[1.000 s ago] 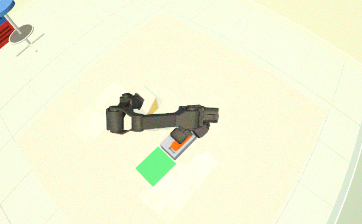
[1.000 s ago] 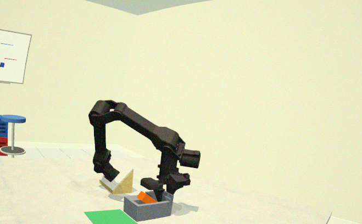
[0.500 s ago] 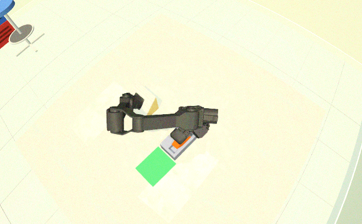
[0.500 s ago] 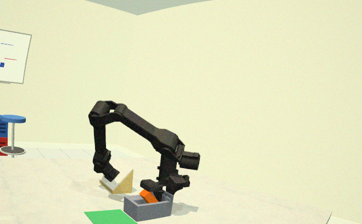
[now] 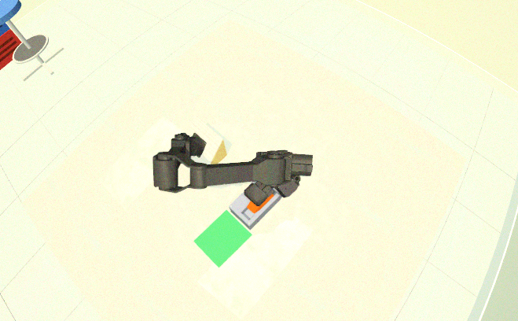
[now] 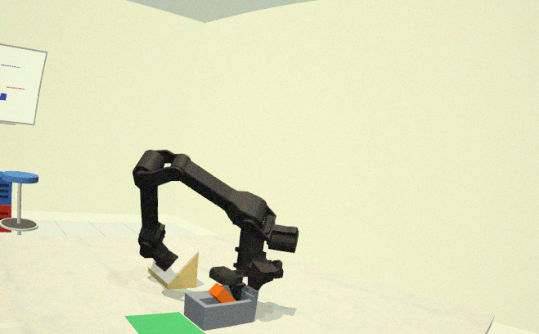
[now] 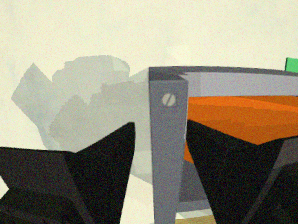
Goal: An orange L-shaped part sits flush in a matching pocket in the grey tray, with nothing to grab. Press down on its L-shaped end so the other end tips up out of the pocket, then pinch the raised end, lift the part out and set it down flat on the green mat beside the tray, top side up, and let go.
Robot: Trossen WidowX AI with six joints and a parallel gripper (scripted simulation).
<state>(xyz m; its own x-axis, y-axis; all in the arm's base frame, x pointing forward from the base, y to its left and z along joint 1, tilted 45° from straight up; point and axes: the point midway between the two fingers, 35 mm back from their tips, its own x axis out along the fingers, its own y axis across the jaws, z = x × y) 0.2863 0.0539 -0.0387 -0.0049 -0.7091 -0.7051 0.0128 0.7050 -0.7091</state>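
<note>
Now: the orange L-shaped part 5 cm to the right of my gripper tip and 1 cm above it. Round my gripper tip: green mat: 1 cm behind, 22 cm to the right, 5 cm below.
</note>
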